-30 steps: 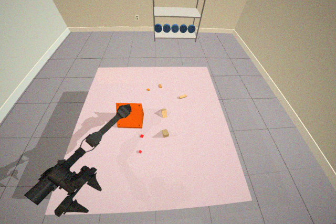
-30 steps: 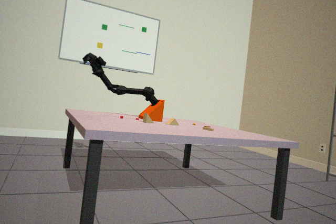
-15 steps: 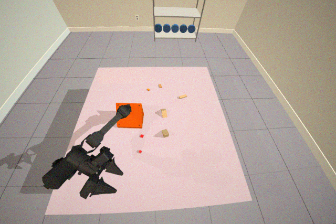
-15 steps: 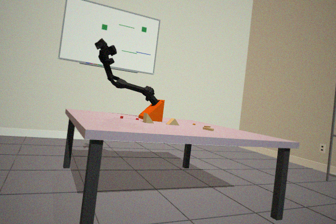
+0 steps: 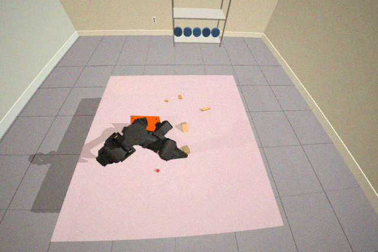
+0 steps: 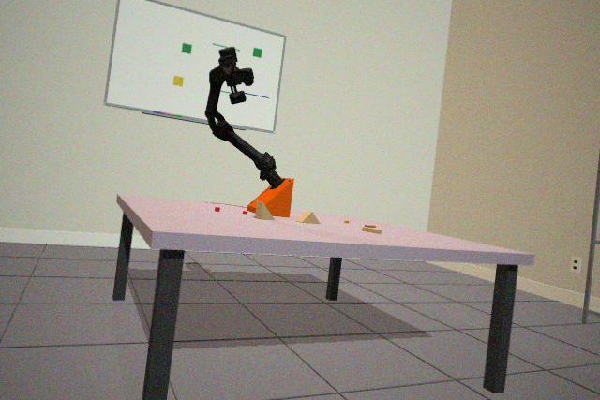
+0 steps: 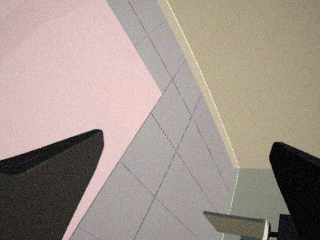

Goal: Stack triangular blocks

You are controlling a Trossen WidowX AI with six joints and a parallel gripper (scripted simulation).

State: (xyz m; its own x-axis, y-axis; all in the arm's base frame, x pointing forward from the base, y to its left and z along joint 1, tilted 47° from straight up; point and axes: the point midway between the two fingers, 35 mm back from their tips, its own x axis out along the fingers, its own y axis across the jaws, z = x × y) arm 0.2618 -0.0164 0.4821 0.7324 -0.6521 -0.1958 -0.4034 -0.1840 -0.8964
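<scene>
My gripper tip is now 46 cm above the tan triangular block, 37 cm to the right of it and 7 cm short of it. Round my gripper tip: small tan flat piece (52 cm to the left, 48 cm below, 28 cm ahead).
</scene>
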